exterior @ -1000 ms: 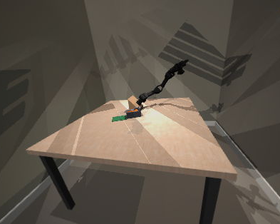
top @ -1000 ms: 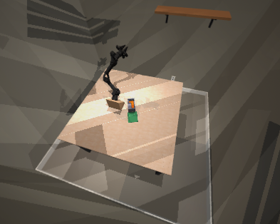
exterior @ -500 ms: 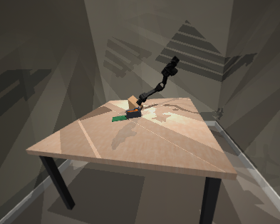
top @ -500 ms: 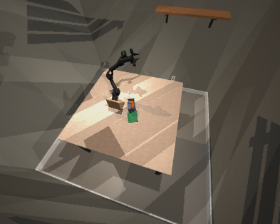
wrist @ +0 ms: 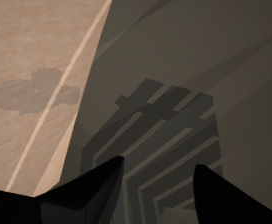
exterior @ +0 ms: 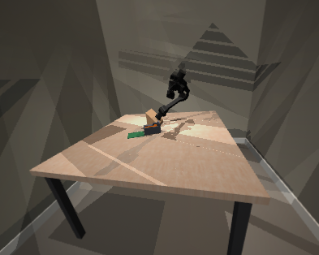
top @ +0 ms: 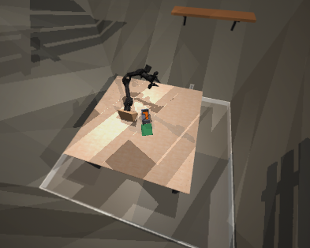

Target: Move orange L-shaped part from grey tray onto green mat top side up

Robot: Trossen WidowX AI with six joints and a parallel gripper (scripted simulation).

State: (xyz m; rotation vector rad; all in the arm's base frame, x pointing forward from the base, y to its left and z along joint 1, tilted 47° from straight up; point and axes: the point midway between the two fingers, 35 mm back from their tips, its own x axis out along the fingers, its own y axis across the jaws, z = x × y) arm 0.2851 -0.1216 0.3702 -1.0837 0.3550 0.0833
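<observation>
The orange L-shaped part lies 130 mm behind my gripper tip, 180 mm to the right of it and 320 mm below it. From my gripper tip the other things lie so: green mat: 80 mm behind, 340 mm to the right, 380 mm below.
</observation>
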